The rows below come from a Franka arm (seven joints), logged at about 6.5 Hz.
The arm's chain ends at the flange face. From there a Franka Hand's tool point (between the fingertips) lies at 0.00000 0.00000 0.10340 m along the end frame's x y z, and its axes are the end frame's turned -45 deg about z.
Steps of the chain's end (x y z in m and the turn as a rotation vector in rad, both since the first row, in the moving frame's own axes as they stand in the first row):
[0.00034, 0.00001, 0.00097, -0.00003, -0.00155, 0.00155]
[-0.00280, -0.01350, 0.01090, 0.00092, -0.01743, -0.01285]
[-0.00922, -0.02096, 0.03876, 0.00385, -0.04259, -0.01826]
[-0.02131, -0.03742, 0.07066, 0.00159, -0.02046, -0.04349]
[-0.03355, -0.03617, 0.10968, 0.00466, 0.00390, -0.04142]
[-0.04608, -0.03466, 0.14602, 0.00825, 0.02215, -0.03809]
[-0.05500, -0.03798, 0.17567, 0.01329, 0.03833, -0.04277]
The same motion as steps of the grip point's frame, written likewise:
[0.00012, 0.00014, 0.00097, 0.00107, -0.00112, 0.00155]
[0.00635, -0.01286, 0.01088, 0.01298, -0.01167, -0.01285]
[0.00544, -0.02471, 0.03867, 0.03284, -0.02739, -0.01826]
[0.00998, -0.04311, 0.07064, 0.01559, -0.01334, -0.04349]
[0.00248, -0.04937, 0.10968, 0.00054, 0.00605, -0.04142]
[-0.00583, -0.05612, 0.14599, -0.00983, 0.02150, -0.03809]
[-0.00822, -0.06400, 0.17558, -0.01771, 0.03650, -0.04277]

